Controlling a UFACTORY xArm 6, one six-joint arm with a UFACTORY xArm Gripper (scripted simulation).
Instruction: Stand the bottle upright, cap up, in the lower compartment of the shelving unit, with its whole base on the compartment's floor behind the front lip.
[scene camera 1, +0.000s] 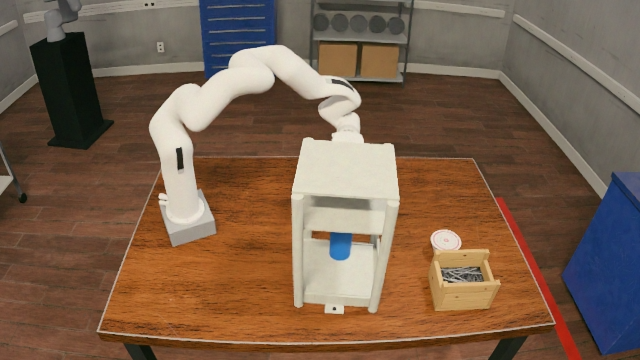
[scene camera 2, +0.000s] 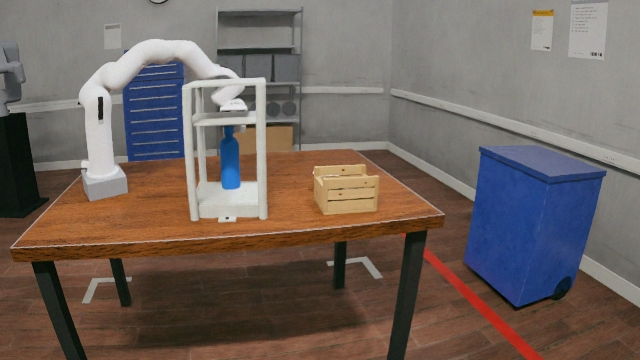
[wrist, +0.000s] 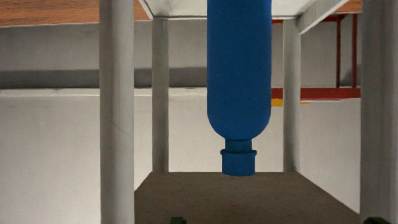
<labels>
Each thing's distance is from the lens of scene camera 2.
blue bottle (scene camera 2: 229, 147): 121 cm
white shelving unit (scene camera 2: 250, 200): 116 cm
</labels>
